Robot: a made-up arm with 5 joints.
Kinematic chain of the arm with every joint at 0, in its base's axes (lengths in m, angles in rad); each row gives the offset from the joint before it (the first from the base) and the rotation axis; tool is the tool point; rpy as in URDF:
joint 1: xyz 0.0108 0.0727 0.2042 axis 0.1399 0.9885 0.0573
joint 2: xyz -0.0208 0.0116 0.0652 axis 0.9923 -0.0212 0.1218
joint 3: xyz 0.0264 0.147 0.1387 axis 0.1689 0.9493 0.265
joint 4: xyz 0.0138 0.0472 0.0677 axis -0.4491 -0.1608 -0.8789
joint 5: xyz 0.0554 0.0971 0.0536 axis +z
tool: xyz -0.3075 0.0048 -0.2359 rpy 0 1.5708 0
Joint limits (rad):
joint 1: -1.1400..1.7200
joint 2: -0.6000..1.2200
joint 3: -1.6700..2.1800
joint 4: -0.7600..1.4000
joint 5: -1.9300..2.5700
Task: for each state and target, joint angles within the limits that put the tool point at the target. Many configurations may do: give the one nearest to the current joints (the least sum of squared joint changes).
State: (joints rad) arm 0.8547 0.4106 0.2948 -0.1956 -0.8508
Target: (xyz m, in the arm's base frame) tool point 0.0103 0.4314 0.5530
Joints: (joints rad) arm 0.8852 0.2287 -0.0047 -0.0800 -0.4256
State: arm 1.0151 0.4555 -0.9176 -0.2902 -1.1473
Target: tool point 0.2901 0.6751 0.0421
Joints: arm 1.6373 -0.0751 -1.5363 -0.3408 -1.9300
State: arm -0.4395 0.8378 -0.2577 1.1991 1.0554
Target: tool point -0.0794 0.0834 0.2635
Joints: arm -0.2717 0.8320 -0.7326 0.5894 1.2434
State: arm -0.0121 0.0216 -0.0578 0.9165 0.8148
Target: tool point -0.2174 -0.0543 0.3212
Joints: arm -0.4314 0.8065 0.3707 1.3453 1.5097
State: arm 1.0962 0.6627 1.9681 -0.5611 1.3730
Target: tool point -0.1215 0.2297 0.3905
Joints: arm 0.4448 0.3193 1.8056 -0.5274 1.7800
